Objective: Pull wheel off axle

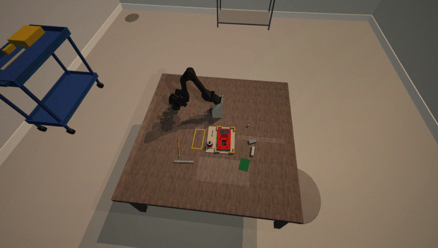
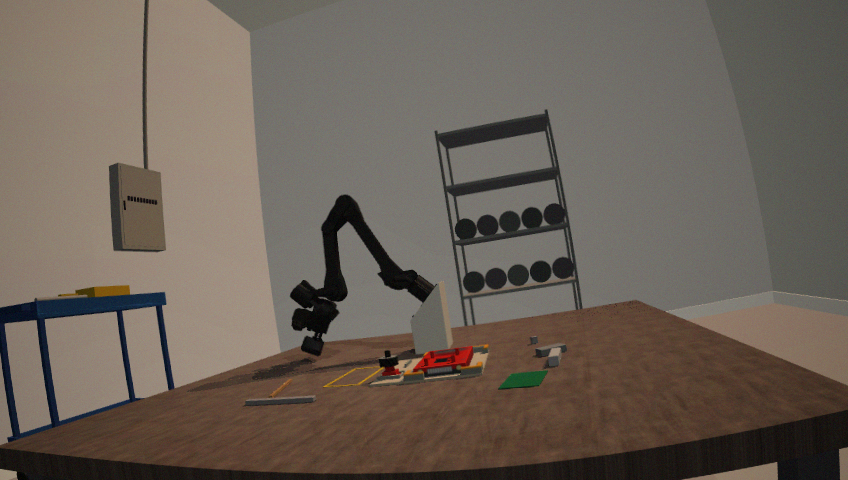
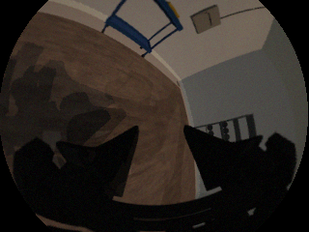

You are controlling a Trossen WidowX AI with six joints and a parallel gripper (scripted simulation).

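My gripper tip is 420 mm short of the wheel, 400 mm to the right of it and 20 mm above it. From my gripper tip the other things lie so: upright axle 420 mm ahead, 400 mm to the left, 20 mm below; grey bar 590 mm ahead, 220 mm to the left, 50 mm below; green card 540 mm ahead, 690 mm to the left, 60 mm below.
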